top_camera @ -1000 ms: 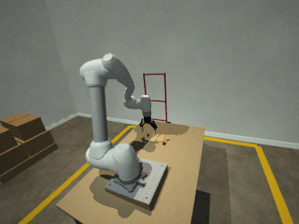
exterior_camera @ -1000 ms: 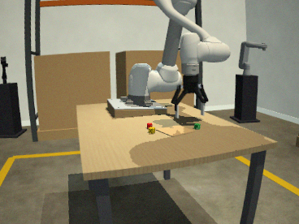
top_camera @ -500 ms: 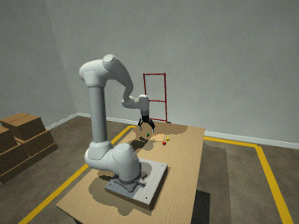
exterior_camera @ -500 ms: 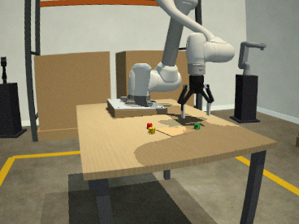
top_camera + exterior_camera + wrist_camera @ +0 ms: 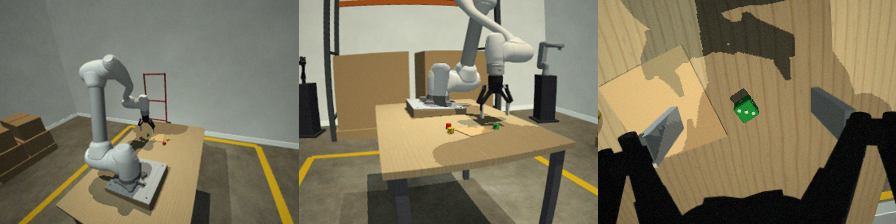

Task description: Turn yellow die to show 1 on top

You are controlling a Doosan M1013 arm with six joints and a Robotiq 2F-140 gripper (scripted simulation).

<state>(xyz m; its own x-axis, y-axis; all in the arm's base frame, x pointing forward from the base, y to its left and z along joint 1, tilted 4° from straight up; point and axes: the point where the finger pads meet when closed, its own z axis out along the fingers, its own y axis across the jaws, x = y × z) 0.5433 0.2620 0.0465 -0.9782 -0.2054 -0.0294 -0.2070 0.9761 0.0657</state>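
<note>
Right now my hand is 2 cm short of the green die and 6 cm above it. Round my hand: yellow die 5 cm ahead, 23 cm to the right, 6 cm below; tan mat 3 cm ahead, 12 cm to the right, 7 cm below; red die 3 cm behind, 24 cm to the right, 6 cm below.
</note>
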